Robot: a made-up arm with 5 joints.
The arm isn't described. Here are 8 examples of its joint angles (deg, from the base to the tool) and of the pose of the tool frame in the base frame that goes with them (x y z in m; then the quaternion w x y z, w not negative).
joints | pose
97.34 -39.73 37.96 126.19 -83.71 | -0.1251 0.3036 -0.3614 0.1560 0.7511 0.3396 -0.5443
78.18 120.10 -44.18 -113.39 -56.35 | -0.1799 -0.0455 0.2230 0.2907 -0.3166 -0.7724 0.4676
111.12 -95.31 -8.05 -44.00 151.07 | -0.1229 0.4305 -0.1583 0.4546 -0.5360 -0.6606 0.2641
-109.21 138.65 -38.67 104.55 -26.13 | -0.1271 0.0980 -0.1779 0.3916 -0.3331 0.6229 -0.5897
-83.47 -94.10 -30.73 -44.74 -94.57 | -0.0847 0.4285 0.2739 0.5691 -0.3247 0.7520 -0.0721
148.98 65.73 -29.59 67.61 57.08 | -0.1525 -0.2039 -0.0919 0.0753 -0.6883 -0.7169 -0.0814
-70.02 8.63 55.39 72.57 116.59 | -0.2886 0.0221 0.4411 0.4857 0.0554 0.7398 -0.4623
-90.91 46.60 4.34 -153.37 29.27 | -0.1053 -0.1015 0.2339 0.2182 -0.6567 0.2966 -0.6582
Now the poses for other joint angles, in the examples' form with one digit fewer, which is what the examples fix.
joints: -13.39 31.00 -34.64 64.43 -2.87
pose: -0.336 -0.137 0.153 0.549 -0.184 0.118 0.807
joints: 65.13 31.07 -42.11 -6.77 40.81
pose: -0.346 -0.169 -0.223 0.686 -0.192 -0.681 -0.172
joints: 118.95 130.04 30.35 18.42 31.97
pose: -0.247 -0.044 0.205 0.507 -0.669 -0.355 0.412
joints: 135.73 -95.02 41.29 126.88 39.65
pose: 0.005 0.434 -0.110 0.084 0.165 -0.982 -0.041
